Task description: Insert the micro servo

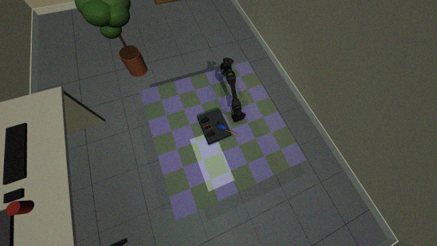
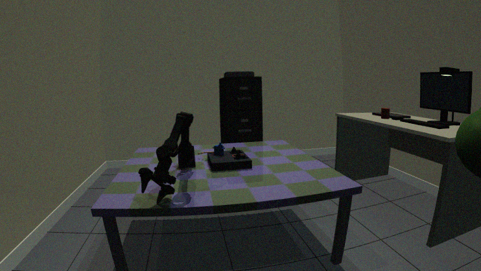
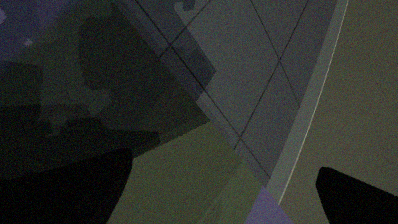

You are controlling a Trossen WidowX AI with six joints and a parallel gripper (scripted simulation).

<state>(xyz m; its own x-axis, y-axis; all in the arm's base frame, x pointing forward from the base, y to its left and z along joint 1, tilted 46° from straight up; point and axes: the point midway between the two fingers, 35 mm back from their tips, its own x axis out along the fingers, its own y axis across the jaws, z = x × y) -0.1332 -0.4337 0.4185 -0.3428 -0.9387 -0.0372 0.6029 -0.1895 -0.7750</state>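
Right now my gripper tip is 370 mm short of the dark deck, 640 mm to the right of it and 10 mm above it.
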